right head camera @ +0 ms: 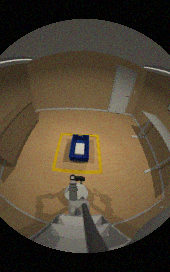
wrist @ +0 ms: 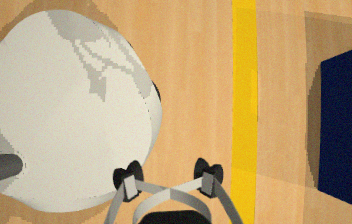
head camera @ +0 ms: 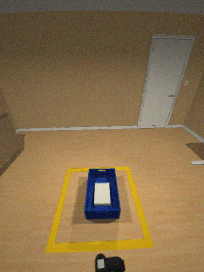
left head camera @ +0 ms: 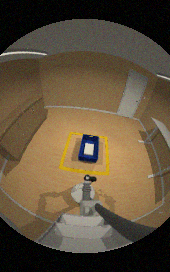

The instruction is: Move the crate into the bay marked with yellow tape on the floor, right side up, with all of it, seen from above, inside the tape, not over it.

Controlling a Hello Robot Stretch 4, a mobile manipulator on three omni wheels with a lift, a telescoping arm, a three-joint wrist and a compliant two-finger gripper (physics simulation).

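Places are measured from the robot's base along level axes (x right, y back, z down), in millimetres.
Pixels of known places: gripper, fingertip midpoint: [wrist: 168, 172]; robot's base, origin of the base link: [wrist: 84, 114].
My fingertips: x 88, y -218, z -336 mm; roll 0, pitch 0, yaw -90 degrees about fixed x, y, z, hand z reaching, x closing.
Note:
For each thing: its top centre in the pictures, then the offset to it from my fingertips.
- blue crate, middle of its top: [head camera: 102, 186] [right head camera: 79, 144] [left head camera: 89, 144] dx +0, dy -775, dz +143 mm
- white box, middle of its top: [head camera: 102, 192] [right head camera: 79, 147] [left head camera: 88, 148] dx +0, dy -775, dz +292 mm
The blue crate [head camera: 102, 214] [left head camera: 87, 159] [right head camera: 79, 159] [wrist: 337, 125] stands upright on the floor, open side up, with a white box [head camera: 102, 194] [left head camera: 89, 149] [right head camera: 79, 148] inside. The yellow tape [head camera: 100, 245] [left head camera: 108, 155] [right head camera: 75, 172] [wrist: 244, 100] runs around it, with bare floor at its left, right and near sides. The crate's far rim overlaps the far tape line in the head camera view, so the gap there is hard to judge. My gripper [head camera: 110, 263] [left head camera: 90, 178] [right head camera: 77, 178] [wrist: 168, 172] is open and empty, apart from the crate, on the robot's side of the near tape.
My white round base [wrist: 75, 115] is below the arm, beside the near tape. A brown cabinet [left head camera: 22, 130] [right head camera: 17, 132] stands along the left wall. A white door [head camera: 166, 82] is in the far wall. A table-like piece with white feet [right head camera: 156, 168] stands at the right.

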